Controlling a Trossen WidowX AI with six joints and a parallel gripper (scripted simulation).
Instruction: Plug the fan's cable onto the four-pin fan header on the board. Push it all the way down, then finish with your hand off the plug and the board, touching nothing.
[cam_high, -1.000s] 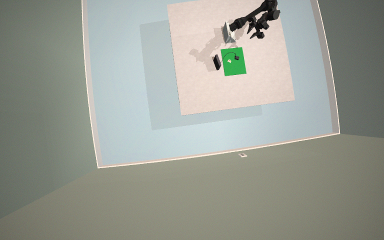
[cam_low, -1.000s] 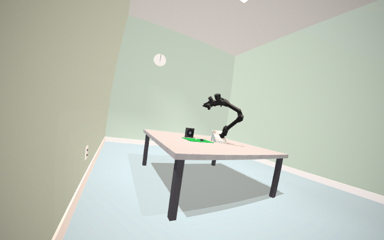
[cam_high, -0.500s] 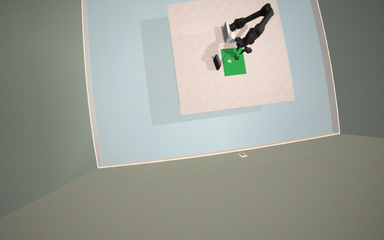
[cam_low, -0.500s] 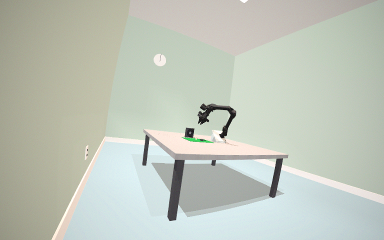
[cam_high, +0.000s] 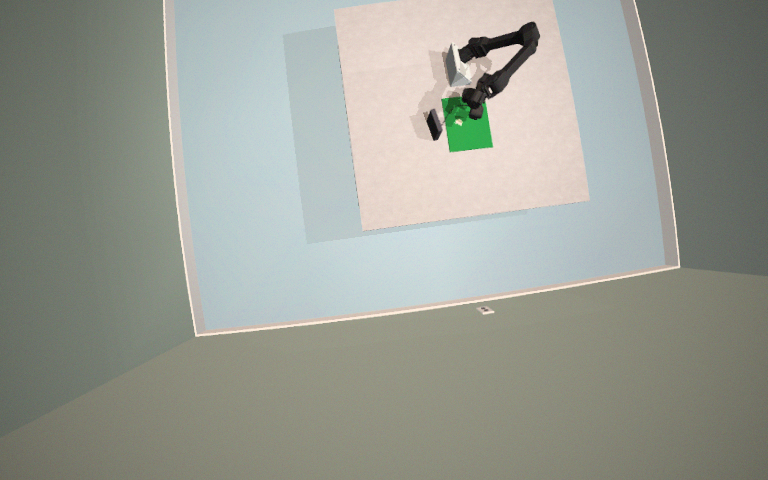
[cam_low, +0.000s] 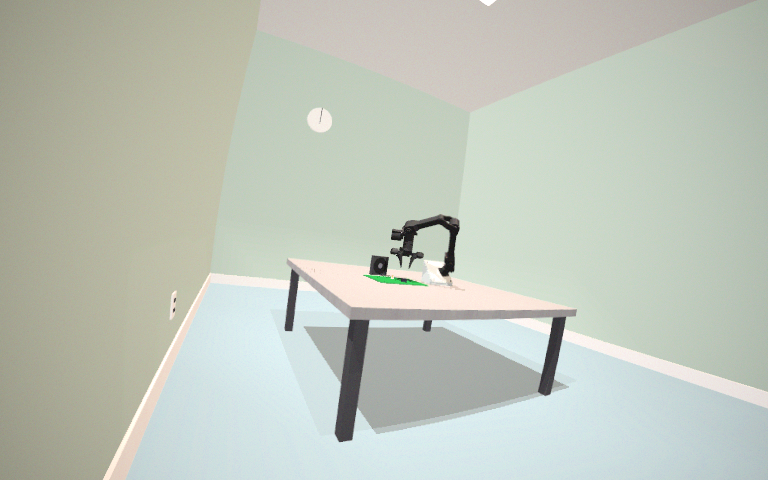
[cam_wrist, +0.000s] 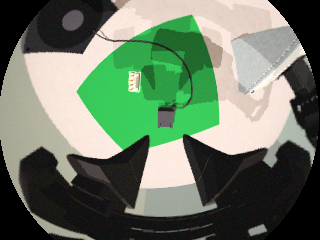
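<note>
Now: gripper tip 1 cm to the right of the dark plug and 7 cm above it. Round my gripper tip: black fan: 2 cm ahead, 22 cm to the right, 2 cm below; then green board: 3 cm ahead, 3 cm to the right, 9 cm below; then pale fan header: 2 cm ahead, 8 cm to the right, 8 cm below.
</note>
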